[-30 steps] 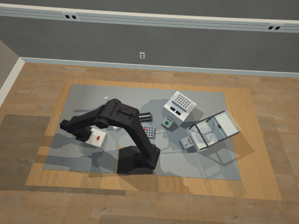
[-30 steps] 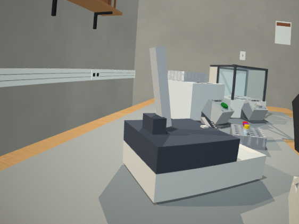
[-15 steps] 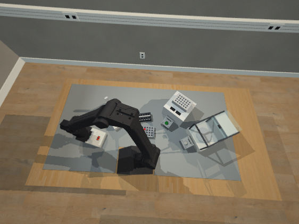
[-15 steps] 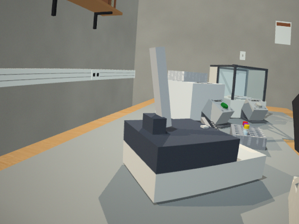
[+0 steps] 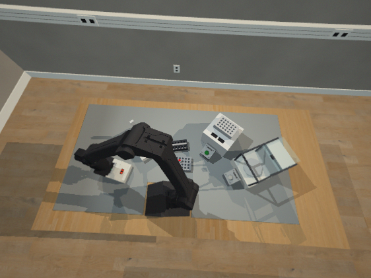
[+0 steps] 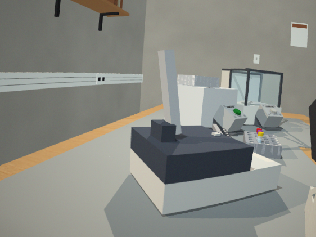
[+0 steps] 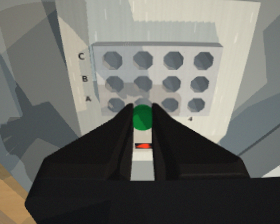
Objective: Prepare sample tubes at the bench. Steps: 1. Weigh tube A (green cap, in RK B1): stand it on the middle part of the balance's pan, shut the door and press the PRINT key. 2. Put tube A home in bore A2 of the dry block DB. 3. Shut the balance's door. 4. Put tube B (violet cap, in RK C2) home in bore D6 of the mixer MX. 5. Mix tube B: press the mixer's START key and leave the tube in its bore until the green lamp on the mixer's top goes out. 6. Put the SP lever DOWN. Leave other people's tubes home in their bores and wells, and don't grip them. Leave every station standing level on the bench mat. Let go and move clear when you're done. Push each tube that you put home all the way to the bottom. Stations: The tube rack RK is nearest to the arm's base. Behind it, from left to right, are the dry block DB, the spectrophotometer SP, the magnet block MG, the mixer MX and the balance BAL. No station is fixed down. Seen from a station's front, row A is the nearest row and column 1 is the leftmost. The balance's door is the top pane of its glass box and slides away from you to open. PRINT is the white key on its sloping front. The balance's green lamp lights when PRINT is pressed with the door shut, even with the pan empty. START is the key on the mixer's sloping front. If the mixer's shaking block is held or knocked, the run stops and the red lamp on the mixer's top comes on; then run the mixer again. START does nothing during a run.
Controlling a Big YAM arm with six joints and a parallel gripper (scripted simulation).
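My gripper is now 10 mm to the left of the dry block and 50 mm above it. From my hand the other things lie so: SP lever (230 mm ahead, 150 mm to the right, 60 mm above); then rack RK (10 mm ahead, 410 mm to the right, 70 mm below); then violet-capped tube B (20 mm ahead, 380 mm to the right, 60 mm below).
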